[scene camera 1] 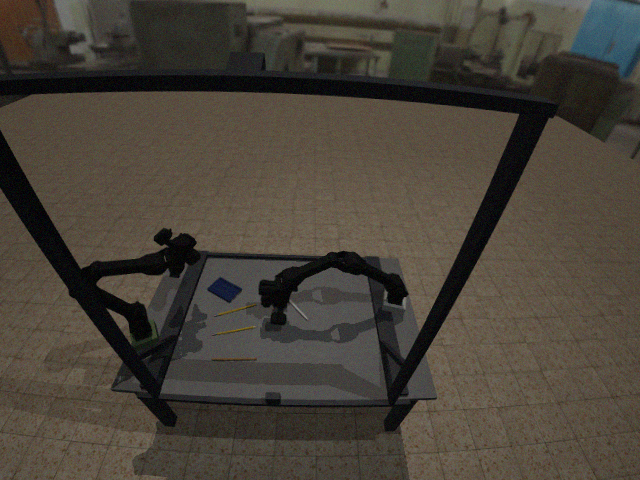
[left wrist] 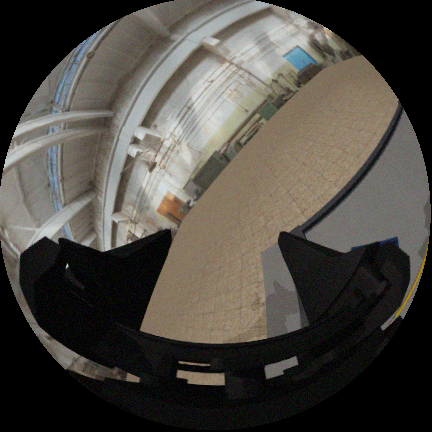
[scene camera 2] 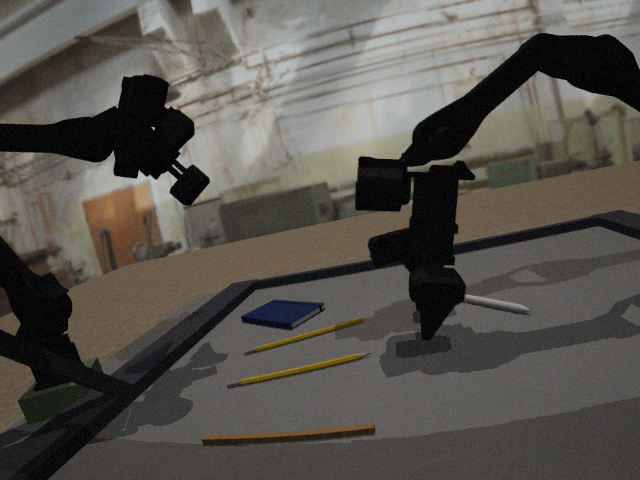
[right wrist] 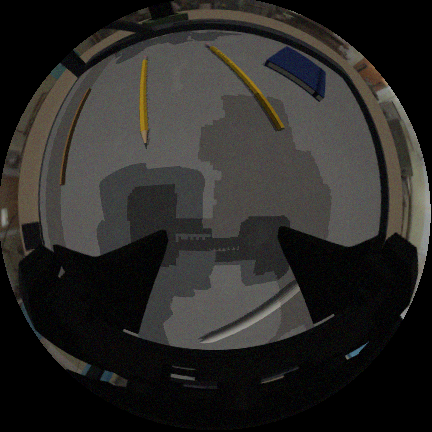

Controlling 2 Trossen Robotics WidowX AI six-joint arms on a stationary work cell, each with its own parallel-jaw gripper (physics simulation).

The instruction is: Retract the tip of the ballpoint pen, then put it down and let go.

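Frame: origin at the left arm's base, x ahead, y left, z up, level; millimetres.
Seen in the pictures: left gripper, between the fingertips: [left wrist: 226, 236] [scene camera 2: 174, 166]; right gripper, between the fingertips: [scene camera 2: 422, 324] [right wrist: 223, 234]; left arm's base, origin of its link: [scene camera 1: 142, 332]; right arm's base, origin of its link: [scene camera 1: 395, 298].
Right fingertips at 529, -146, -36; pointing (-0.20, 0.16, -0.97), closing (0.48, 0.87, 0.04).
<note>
Offsets run from my right fingertips to a thing's top centre, as dx, dy, dz.
The ballpoint pen {+103, -25, +9} [scene camera 1: 299, 311] [scene camera 2: 497, 303] [right wrist: 250, 317] is slim and white-grey and lies flat on the table. Its tapered end points to the lower right in scene camera 1. Its other end is hidden behind a finger in the right wrist view, so the button end cannot be seen. My right gripper [scene camera 2: 428, 330] [right wrist: 223, 234] is open and empty, pointing down low over the table, beside the pen and to its left in scene camera 2. My left gripper [left wrist: 226, 236] is open and empty, raised over the left edge of the table, far from the pen.
A blue notebook {-149, +243, +8} [scene camera 1: 224, 289] [scene camera 2: 283, 313] lies at the back left. Two yellow pencils {-146, +106, +3} [scene camera 2: 305, 336] {-183, +6, +5} [scene camera 2: 299, 369] lie left of the right gripper. An orange-brown stick {-234, -116, +3} [scene camera 1: 234, 359] [scene camera 2: 289, 435] lies nearer the front. Dark frame posts [scene camera 1: 473, 237] stand around the table.
</note>
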